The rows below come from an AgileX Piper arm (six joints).
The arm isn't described. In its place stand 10 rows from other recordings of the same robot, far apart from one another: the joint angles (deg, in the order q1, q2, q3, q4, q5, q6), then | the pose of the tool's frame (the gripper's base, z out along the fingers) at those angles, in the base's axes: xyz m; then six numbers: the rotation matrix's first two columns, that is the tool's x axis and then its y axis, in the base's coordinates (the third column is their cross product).
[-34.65 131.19 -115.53 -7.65 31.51 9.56] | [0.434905 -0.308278 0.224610 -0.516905 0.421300 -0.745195 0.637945 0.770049 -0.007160]
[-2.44 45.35 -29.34 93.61 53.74 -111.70] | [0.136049 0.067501 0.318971 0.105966 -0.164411 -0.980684 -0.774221 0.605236 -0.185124]
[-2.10 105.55 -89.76 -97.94 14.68 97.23] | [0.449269 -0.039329 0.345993 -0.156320 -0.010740 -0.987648 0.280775 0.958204 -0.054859]
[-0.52 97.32 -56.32 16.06 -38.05 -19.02] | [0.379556 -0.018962 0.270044 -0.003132 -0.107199 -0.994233 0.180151 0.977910 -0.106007]
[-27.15 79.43 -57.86 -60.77 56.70 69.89] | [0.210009 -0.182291 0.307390 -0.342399 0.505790 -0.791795 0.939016 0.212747 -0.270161]
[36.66 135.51 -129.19 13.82 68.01 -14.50] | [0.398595 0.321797 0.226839 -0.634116 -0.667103 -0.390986 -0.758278 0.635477 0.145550]
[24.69 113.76 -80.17 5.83 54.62 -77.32] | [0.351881 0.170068 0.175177 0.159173 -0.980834 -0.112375 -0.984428 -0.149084 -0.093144]
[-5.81 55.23 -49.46 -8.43 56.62 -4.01] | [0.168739 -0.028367 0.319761 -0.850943 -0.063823 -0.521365 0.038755 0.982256 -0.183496]
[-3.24 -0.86 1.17 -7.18 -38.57 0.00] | [0.031827 0.005301 0.261686 0.678146 -0.136266 -0.722184 0.066271 0.989995 -0.124569]
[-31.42 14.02 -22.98 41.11 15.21 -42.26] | [0.061920 -0.019431 0.314414 0.021600 -0.056688 -0.998158 0.367487 0.928949 -0.044805]
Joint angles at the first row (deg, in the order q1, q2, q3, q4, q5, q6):
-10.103, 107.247, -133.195, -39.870, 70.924, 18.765
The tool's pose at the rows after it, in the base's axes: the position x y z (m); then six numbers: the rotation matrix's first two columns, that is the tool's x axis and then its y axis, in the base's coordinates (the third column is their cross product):
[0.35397 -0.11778 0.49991 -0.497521 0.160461 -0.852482 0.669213 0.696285 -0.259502]
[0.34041 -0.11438 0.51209 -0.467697 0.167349 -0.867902 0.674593 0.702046 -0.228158]
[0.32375 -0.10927 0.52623 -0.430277 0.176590 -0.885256 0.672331 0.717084 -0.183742]
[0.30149 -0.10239 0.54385 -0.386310 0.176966 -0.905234 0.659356 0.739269 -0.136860]
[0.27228 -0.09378 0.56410 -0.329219 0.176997 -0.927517 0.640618 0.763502 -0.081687]
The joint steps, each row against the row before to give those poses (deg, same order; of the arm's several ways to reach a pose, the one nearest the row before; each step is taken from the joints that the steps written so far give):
0.001, -2.202, 0.001, 1.369, 1.042, 0.102
0.000, -2.102, -0.001, 0.905, 0.354, 0.129
0.000, -2.605, 0.002, 1.794, 0.256, 0.001
-0.001, -3.380, -0.003, 2.326, 0.081, -0.653
0.001, -4.202, 0.001, 2.631, 0.136, -0.646

